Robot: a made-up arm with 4 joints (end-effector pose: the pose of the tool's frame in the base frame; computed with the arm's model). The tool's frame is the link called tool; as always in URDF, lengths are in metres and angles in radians. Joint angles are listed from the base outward.
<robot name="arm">
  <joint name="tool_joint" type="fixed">
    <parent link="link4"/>
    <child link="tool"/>
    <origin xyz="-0.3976 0.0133 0.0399" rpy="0 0 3.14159"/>
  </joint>
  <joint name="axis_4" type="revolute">
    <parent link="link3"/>
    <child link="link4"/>
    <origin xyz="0.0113 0.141 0.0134" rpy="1.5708 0 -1.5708"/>
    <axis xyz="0 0 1"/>
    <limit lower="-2.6" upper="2.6" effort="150" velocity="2.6"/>
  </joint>
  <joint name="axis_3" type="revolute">
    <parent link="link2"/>
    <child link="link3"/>
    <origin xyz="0.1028 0.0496 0.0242" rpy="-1.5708 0 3.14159"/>
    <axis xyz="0 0 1"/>
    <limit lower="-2.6" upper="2.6" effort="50" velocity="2.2"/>
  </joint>
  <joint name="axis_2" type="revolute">
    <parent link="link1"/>
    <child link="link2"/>
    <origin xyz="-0.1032 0.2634 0.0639" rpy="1.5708 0 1.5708"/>
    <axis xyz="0 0 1"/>
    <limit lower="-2.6" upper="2.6" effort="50" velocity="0.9"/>
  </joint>
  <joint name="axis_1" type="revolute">
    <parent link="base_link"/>
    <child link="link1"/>
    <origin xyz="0 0 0.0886" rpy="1.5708 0 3.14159"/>
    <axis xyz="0 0 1"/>
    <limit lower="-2.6" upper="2.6" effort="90" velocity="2.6"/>
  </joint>
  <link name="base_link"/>
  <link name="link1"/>
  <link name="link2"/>
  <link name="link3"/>
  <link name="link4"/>
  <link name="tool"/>
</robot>
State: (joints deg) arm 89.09 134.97 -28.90 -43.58
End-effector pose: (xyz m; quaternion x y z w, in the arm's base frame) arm 0.4988 0.1857 -0.3639 -0.8640 0.0081 0.3569 0.3551
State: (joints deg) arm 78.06 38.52 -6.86 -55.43
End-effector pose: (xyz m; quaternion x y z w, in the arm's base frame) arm 0.5977 -0.1146 -0.2302 -0.5338 0.4394 -0.1539 0.7059
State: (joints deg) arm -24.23 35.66 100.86 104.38
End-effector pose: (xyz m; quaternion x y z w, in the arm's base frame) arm -0.0201 0.4973 0.2320 -0.8147 -0.3281 0.4631 0.1191
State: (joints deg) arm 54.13 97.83 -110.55 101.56
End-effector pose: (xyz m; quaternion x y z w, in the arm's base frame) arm -0.0863 0.0285 -0.0722 0.0846 0.9264 -0.1574 0.3314
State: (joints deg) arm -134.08 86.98 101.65 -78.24
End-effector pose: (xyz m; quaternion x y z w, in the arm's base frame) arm -0.4620 0.3465 -0.3465 0.1080 0.9146 -0.0649 0.3843
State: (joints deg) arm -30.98 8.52 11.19 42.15
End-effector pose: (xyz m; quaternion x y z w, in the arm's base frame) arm 0.2132 0.3860 0.7237 -0.1973 -0.3084 0.3227 0.8728
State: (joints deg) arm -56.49 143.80 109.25 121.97
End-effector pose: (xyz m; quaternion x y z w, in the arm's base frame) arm 0.0329 -0.2205 0.1522 0.6826 -0.5951 -0.2386 0.3506
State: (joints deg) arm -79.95 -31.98 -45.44 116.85
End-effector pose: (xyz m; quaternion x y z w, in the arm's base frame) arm -0.5708 0.3254 0.2717 -0.1768 -0.2570 0.9103 0.2722
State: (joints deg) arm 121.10 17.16 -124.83 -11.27
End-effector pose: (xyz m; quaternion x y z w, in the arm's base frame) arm 0.0582 -0.0907 0.2862 0.2298 -0.8110 -0.0480 0.5359
